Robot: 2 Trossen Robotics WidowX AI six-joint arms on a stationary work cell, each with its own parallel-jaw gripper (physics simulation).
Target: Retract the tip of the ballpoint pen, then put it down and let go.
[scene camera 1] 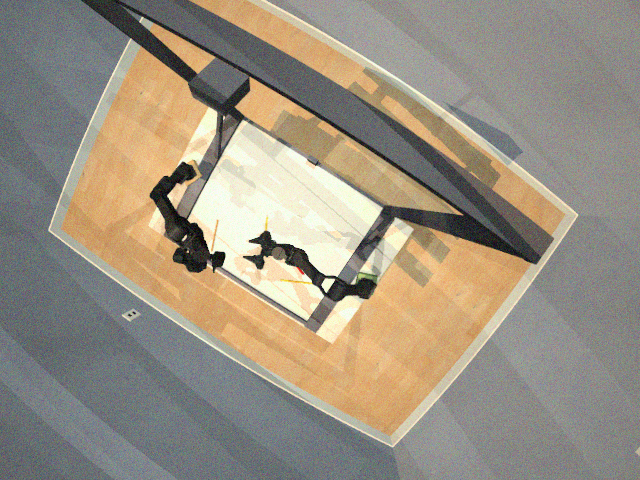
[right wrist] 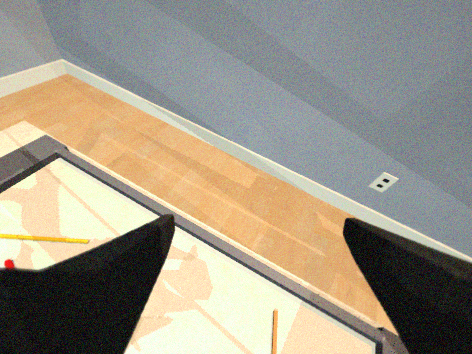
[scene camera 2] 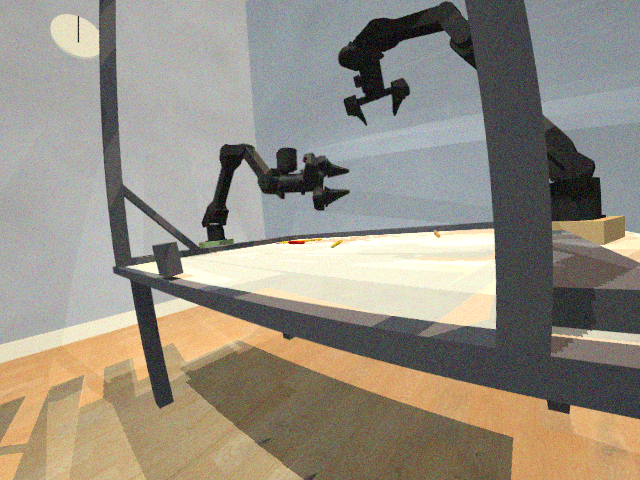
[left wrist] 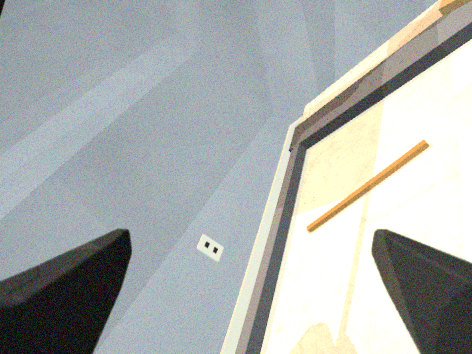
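Pixels of known places: left gripper, fingertip midpoint: [scene camera 1: 245,248] [scene camera 2: 349,180] [left wrist: 252,241]; right gripper, fingertip midpoint: [scene camera 1: 202,271] [right wrist: 258,224] [scene camera 2: 380,120]; left arm's base at its link origin: [scene camera 1: 366,284] [scene camera 2: 216,240]; right arm's base at its link origin: [scene camera 1: 189,172] [scene camera 2: 574,219].
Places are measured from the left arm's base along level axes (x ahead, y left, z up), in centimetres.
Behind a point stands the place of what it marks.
A short red piece [scene camera 1: 300,270] @(x 34.3, y 0.7, z -2.8 cm) [scene camera 2: 296,242] @(x 37.9, y -2.9, z -3.2 cm) [right wrist: 9,263] @(x 33.3, y 2.0, z -2.8 cm), partly hidden, and thin sticks lie on the white table: a yellow one [scene camera 1: 295,282] @(x 35.8, y 7.3, z -3.2 cm) [right wrist: 45,238] @(x 35.9, y 7.4, z -3.2 cm) near the red piece, another yellow one [scene camera 1: 266,223] @(x 56.1, y -19.7, z -3.1 cm) [scene camera 2: 337,243] @(x 56.2, y -16.4, z -3.4 cm) and an orange one [scene camera 1: 215,235] @(x 82.4, y -7.7, z -3.4 cm) [scene camera 2: 436,233] @(x 82.7, y -8.5, z -3.3 cm) [left wrist: 367,186] @(x 82.5, y -8.4, z -3.2 cm) [right wrist: 275,332] @(x 83.2, y -2.3, z -3.1 cm). I cannot tell which is the ballpoint pen, or its tip state. My left gripper [scene camera 1: 247,249] @(x 59.6, y -8.7, z 14.3 cm) [scene camera 2: 348,180] @(x 59.6, y -8.7, z 14.3 cm) [left wrist: 252,241] @(x 59.6, y -8.7, z 14.3 cm) is open and empty above the table, pointing sideways. My right gripper [scene camera 2: 381,119] @(x 70.1, y -0.8, z 33.4 cm) [right wrist: 258,224] @(x 70.1, y -0.8, z 33.4 cm) is open and empty, higher, pointing down near the table's edge.
A dark frame post [scene camera 2: 516,180] @(x 78.3, y -71.1, z 3.2 cm) rises at the table's right in scene camera 2. A dark beam [scene camera 1: 289,77] @(x 32.7, y -51.4, z 100.2 cm) crosses above the table in scene camera 1. A small grey box [scene camera 2: 167,259] @(x 40.9, y -56.5, z -0.6 cm) sits at the table's near left edge. The left arm overhangs the red piece.
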